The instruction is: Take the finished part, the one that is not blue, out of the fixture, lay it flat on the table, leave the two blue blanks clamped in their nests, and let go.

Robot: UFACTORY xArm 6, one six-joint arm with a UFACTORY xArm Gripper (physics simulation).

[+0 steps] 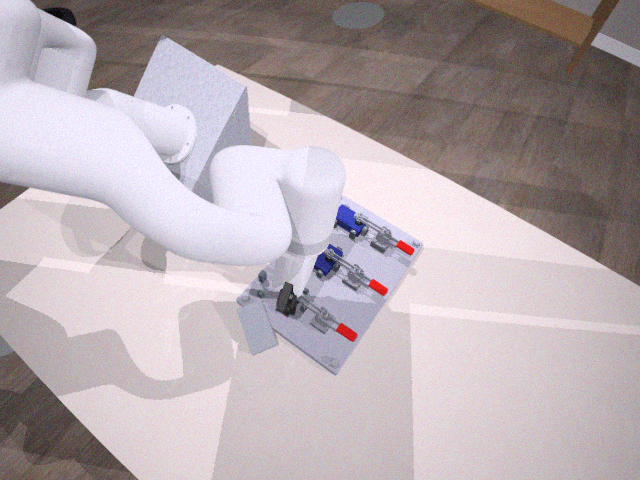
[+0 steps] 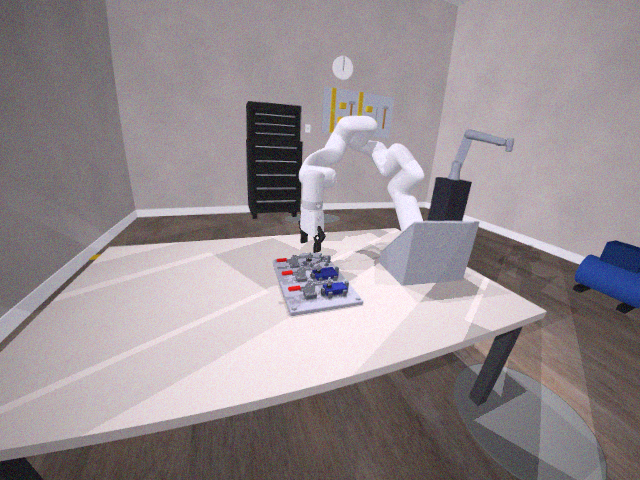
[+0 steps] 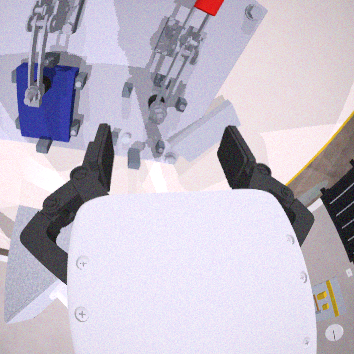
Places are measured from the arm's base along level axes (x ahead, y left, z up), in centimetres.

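Pixels of known places: gripper, fingertip midpoint: (image 1: 295, 288) (image 2: 310, 247) (image 3: 168, 137); arm's base, origin of the base link: (image 1: 174, 134) (image 2: 416, 240).
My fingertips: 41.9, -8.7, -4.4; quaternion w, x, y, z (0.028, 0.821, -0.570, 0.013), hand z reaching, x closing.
Ahead of a thing's pixels: the offset from my fingertips to its top centre, as dx, dy, dz. Level surfaces: height alone.
The finished part @(-2.3, -7.9, -5.5) (image 1: 257, 328) (image 3: 207, 132), a thin grey plate, lies beside the fixture @(+1.6, +11.5, -7.1) (image 1: 309, 345) (image 2: 323, 306) (image 3: 102, 30), against its edge near one corner. Whether it lies fully flat or leans on that edge, I cannot tell. The end nest holds no part, and its clamp arm (image 3: 167, 85) is down. One blue blank @(-3.2, +11.3, -5.0) (image 1: 329, 259) (image 2: 325, 272) (image 3: 50, 120) sits in the middle nest and another blue blank @(-3.3, +22.3, -4.5) (image 1: 350, 220) (image 2: 334, 288) in the far nest, both under lowered clamps. My gripper (image 1: 287, 299) (image 2: 310, 243) (image 3: 168, 137) is open and empty, above the fixture's end-nest side.
The clamps have red handles @(+11.1, +1.0, -3.8) (image 1: 346, 331) @(+10.6, +12.0, -3.4) (image 1: 377, 287) @(+10.0, +23.0, -2.9) (image 1: 405, 247) along one side of the fixture. Small grey posts @(-8.1, +0.0, -4.3) (image 3: 134, 157) stand around the end nest. A large grey wedge-shaped block (image 1: 199, 93) (image 2: 439, 253) (image 3: 27, 265) stands on the table @(dz -8.7) (image 1: 465, 372) (image 2: 180, 351) near the arm.
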